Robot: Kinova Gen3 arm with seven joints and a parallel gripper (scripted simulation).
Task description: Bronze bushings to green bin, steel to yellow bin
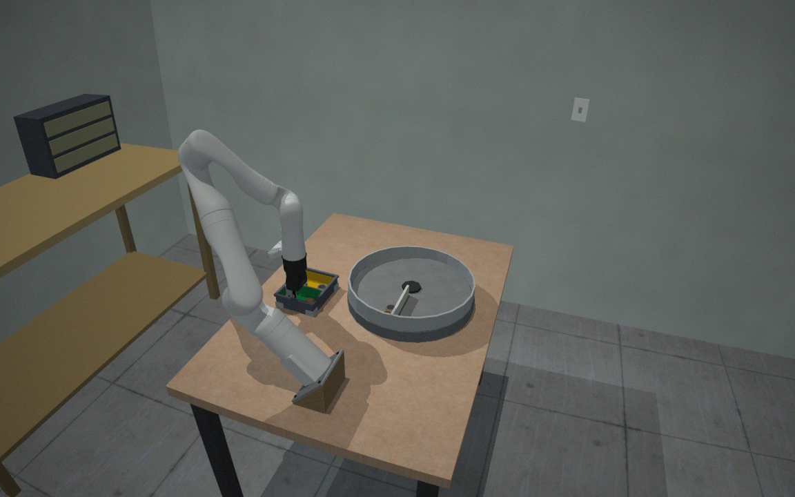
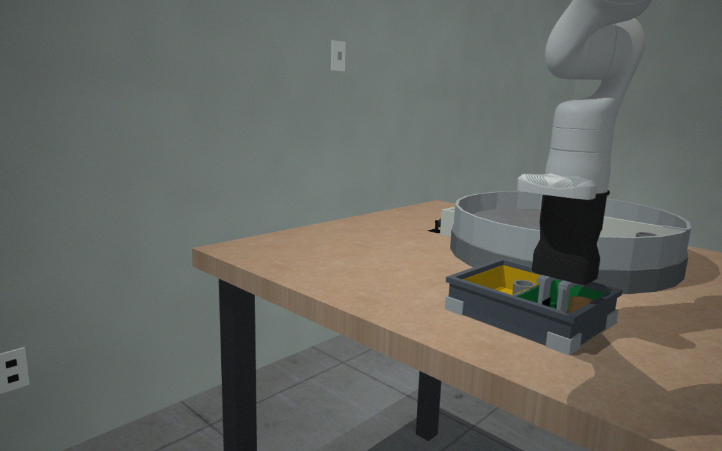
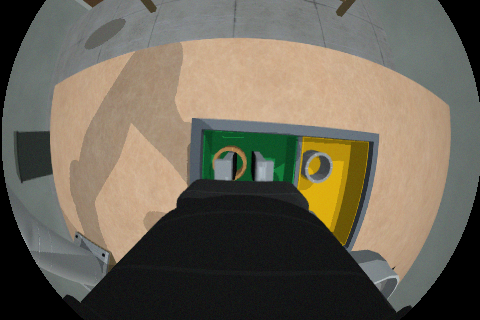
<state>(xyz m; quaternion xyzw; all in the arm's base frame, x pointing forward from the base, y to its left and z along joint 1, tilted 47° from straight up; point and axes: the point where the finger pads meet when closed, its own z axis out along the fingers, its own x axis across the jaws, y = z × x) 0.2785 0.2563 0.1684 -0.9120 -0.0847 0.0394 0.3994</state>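
Now: the bin tray 5 cm ahead of my hand and 3 cm to the right of it. From my hand the other things lie so: grey turntable (35 cm to the right, 20 cm ahead, 2 cm above).
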